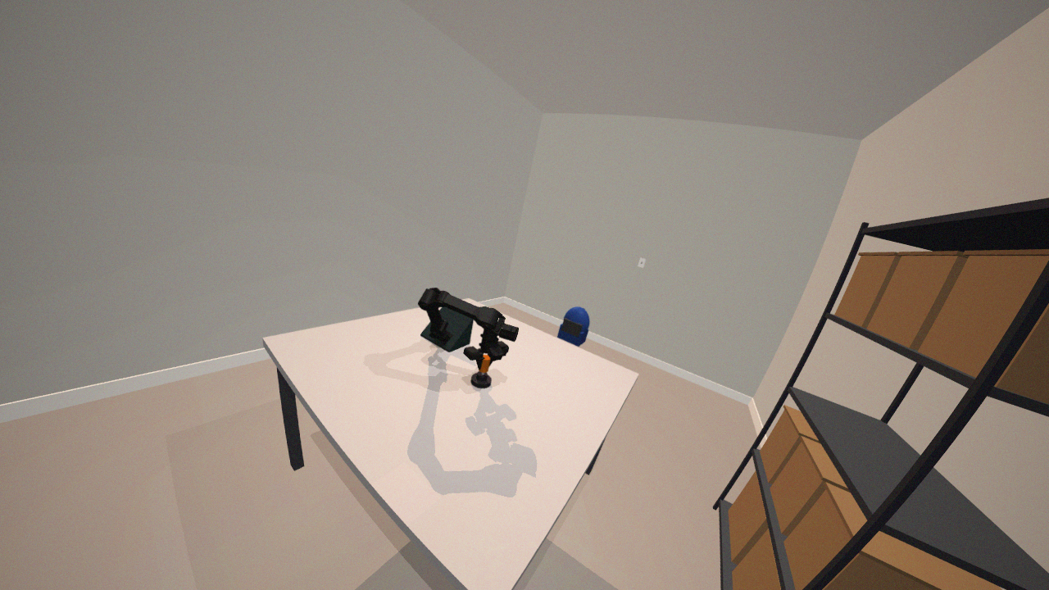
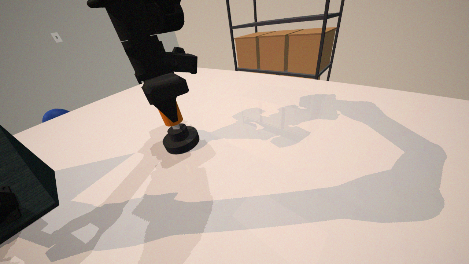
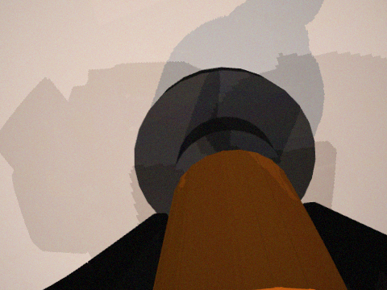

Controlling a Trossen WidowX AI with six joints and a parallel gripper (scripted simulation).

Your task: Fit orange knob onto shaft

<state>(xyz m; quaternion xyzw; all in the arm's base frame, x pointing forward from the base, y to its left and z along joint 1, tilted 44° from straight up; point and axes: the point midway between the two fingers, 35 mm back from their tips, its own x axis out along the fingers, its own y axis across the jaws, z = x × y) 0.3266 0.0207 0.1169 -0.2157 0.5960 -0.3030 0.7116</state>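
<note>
Now: the orange knob 3 cm above my gripper tip. The rest, counted from my gripper tip: round black pedestal: 4 cm below.
</note>
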